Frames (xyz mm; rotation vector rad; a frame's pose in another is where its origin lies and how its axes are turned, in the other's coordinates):
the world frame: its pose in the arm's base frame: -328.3 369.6 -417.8 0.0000 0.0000 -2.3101
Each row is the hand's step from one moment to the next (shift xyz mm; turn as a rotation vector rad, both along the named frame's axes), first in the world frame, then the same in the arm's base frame.
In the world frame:
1: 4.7 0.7 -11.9 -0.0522 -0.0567 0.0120
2: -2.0 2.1 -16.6 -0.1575 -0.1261 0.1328
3: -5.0 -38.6 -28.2 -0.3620 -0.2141 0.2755
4: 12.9 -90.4 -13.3 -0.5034 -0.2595 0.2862
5: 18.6 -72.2 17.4 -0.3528 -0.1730 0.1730
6: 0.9 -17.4 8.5 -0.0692 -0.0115 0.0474
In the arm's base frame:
1: -2.6 -3.9 -11.9 -0.0067 0.0768 0.0120
2: 2.9 0.1 -16.6 0.0129 0.2013 0.1328
3: -25.2 29.7 -28.2 0.0857 0.4118 0.2755
4: -75.5 51.4 -13.3 0.1474 0.5468 0.2862
5: -65.9 34.9 17.4 0.1099 0.3773 0.1730
6: -13.5 11.1 8.5 0.0381 0.0589 0.0474

